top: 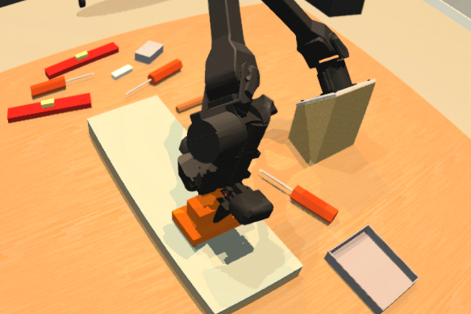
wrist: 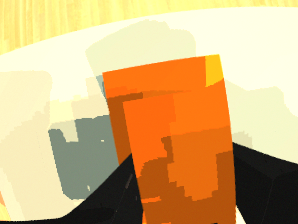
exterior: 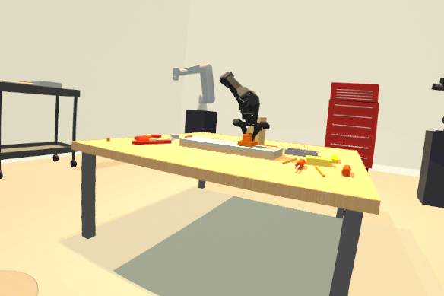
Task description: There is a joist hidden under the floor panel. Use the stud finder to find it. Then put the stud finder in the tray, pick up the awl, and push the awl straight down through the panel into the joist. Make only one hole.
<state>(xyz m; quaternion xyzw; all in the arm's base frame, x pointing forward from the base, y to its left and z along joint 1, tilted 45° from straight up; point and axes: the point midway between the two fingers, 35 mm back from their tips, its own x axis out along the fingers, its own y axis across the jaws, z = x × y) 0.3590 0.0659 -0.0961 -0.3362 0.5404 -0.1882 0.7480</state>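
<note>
Now: the indicator window 40 mm behind my gripper tip and 30 mm above it. Round my gripper tip: grey tray (230 mm behind, 230 mm to the left, 50 mm below); awl (170 mm behind, 340 mm to the right, 60 mm below); orange stud finder (20 mm behind, 20 mm above).
</note>
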